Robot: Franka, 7 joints.
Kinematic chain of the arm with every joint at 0, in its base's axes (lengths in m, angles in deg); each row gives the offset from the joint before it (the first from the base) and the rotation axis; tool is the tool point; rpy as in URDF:
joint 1: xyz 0 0 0.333 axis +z
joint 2: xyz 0 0 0 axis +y
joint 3: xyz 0 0 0.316 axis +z
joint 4: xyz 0.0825 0 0 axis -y
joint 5: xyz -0.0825 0 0.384 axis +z
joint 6: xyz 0 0 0 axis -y
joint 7: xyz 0.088 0 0 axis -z
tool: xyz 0 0 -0.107 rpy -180 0 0
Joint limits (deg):
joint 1: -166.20..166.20
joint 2: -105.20..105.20
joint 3: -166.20..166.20
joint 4: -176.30..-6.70
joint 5: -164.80..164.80
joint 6: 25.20..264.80
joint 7: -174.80..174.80
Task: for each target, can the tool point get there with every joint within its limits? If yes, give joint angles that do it. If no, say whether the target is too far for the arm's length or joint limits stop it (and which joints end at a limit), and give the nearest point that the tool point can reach.
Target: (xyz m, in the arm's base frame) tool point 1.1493 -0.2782 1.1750
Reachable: no: too far | nearest point 0.6792 -0.1644 0.8306 | short by 0.594 m
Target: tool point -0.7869 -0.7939 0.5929
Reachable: no: too far | nearest point -0.5882 -0.5935 0.5273 | short by 0.290 m
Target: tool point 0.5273 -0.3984 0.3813
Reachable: yes | joints 103.26 -33.84 -139.45 -91.81 -133.20 179.40 -90.90
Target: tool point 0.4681 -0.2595 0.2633
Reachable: yes | joints -95.68 32.85 69.74 -127.26 114.39 155.39 50.34
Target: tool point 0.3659 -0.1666 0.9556
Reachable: yes | joints -133.56 -28.42 74.49 -75.26 31.71 225.67 -61.33
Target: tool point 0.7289 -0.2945 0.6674
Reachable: yes | joints -32.37 75.24 137.71 -20.68 -91.95 132.41 -129.00
